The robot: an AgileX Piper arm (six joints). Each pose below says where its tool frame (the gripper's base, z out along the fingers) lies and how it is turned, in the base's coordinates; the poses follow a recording.
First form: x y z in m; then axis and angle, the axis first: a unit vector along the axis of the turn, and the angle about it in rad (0 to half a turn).
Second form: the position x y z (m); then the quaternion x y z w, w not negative. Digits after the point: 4 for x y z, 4 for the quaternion.
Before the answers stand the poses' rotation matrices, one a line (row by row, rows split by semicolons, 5 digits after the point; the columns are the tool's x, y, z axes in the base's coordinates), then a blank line. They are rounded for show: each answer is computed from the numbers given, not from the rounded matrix.
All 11 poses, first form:
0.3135 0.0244 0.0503 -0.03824 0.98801 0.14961 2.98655
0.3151 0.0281 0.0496 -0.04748 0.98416 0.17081 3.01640
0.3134 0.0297 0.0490 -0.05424 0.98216 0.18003 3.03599
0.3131 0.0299 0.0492 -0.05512 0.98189 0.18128 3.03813
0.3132 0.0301 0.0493 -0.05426 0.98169 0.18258 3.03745
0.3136 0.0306 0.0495 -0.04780 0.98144 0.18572 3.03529
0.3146 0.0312 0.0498 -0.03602 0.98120 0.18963 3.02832
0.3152 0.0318 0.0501 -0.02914 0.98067 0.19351 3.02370
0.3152 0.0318 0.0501 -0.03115 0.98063 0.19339 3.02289
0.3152 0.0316 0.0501 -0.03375 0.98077 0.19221 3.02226
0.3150 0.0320 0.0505 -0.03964 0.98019 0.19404 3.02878
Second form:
-0.98510 -0.09821 0.14120; -0.05201 0.95260 0.29976; -0.16394 0.28795 -0.94351
-0.98768 -0.11442 0.10673; -0.07176 0.93739 0.34082; -0.13904 0.32896 -0.93405
-0.98856 -0.12523 0.08405; -0.08727 0.92949 0.35837; -0.12300 0.34694 -0.92979
-0.98859 -0.12668 0.08148; -0.08923 0.92839 0.36073; -0.12134 0.34935 -0.92910
-0.98871 -0.12523 0.08229; -0.08726 0.92764 0.36315; -0.12181 0.35186 -0.92809
-0.98980 -0.11327 0.08643; -0.07386 0.92665 0.36859; -0.12184 0.35845 -0.92557
-0.99100 -0.09189 0.09729; -0.04902 0.92573 0.37500; -0.12452 0.36686 -0.92190
-0.99137 -0.07972 0.10411; -0.03419 0.92368 0.38165; -0.12658 0.37479 -0.91843
-0.99103 -0.08378 0.10412; -0.03798 0.92353 0.38164; -0.12814 0.37426 -0.91843
-0.99062 -0.08885 0.10383; -0.04308 0.92410 0.37971; -0.12969 0.37167 -0.91926
-0.99051 -0.09931 0.09501; -0.05562 0.92180 0.38365; -0.12568 0.37472 -0.91858

0.3135 0.0244 0.0503 -0.0381 0.9850 0.1492 0.0774
0.3151 0.0281 0.0496 -0.0474 0.9822 0.1705 0.0626
0.3134 0.0297 0.0490 -0.0542 0.9808 0.1798 0.0528
0.3131 0.0299 0.0492 -0.0550 0.9806 0.1810 0.0517
0.3132 0.0301 0.0493 -0.0542 0.9804 0.1823 0.0520
0.3136 0.0306 0.0495 -0.0477 0.9801 0.1855 0.0531
0.3146 0.0312 0.0498 -0.0360 0.9796 0.1893 0.0566
0.3152 0.0318 0.0501 -0.0291 0.9790 0.1932 0.0589
0.3152 0.0318 0.0501 -0.0311 0.9789 0.1930 0.0593
0.3152 0.0316 0.0501 -0.0337 0.9790 0.1919 0.0596
0.3150 0.0320 0.0505 -0.0396 0.9786 0.1937 0.0564

